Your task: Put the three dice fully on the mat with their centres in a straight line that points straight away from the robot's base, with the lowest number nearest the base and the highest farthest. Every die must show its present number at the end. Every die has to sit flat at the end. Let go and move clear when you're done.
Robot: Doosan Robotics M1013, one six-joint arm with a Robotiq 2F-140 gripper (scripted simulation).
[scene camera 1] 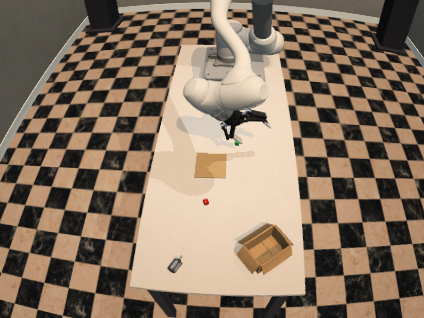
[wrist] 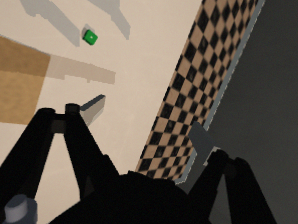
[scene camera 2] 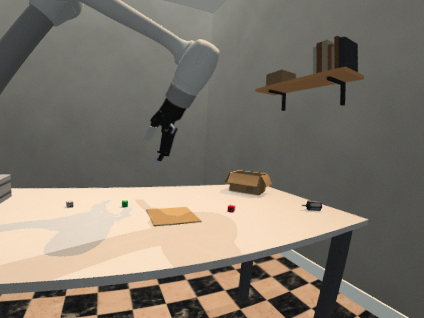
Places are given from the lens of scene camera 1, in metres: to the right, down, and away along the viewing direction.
mat [scene camera 1: 208, 165]: -0.02, 0.03, 1.55
cardboard box [scene camera 1: 265, 242]: 0.21, 0.33, 1.28
The marked spots on the mat and the cardboard box are 0.46 m apart.
